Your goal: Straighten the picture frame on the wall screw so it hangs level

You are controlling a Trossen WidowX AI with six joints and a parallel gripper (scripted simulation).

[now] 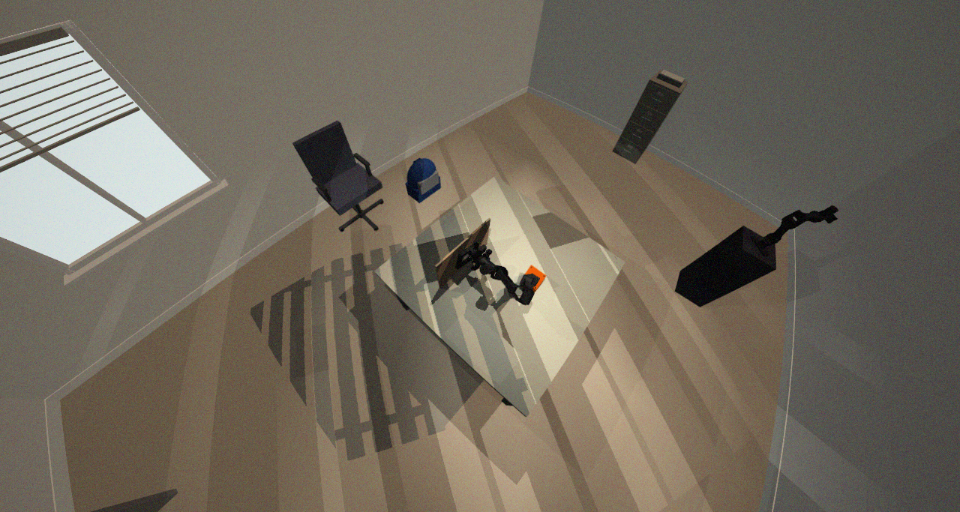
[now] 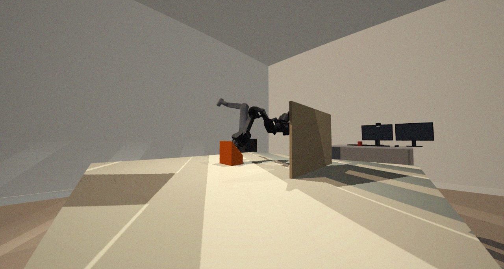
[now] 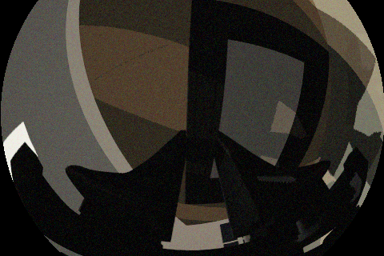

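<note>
Now: gripper tip 1 cm short of the black picture frame, 1 cm to the right of it and 5 cm above it. From my gripper tip the other things lie so: brown wall board 2 cm ahead, 1 cm to the left, 6 cm below.
</note>
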